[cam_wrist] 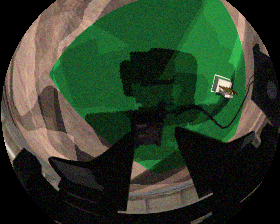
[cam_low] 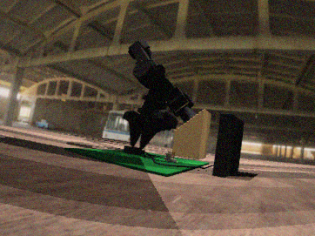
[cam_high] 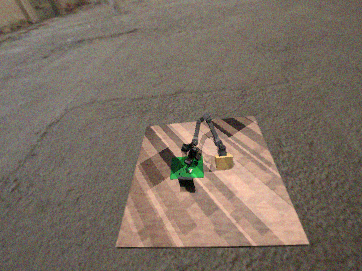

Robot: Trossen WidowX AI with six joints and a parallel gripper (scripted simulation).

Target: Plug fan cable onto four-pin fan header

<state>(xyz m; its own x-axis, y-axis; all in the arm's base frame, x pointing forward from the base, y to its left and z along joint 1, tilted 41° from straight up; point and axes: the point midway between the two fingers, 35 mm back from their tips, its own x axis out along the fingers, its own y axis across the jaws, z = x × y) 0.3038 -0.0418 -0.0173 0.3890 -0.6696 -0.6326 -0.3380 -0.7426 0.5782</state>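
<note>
The black plug lies 10 mm to the right of my gripper tip and 10 mm below it. Round my gripper tip: green board: 30 mm ahead, 60 mm to the left, 40 mm below; then black fan: 10 mm ahead, 240 mm to the left, 40 mm above.
</note>
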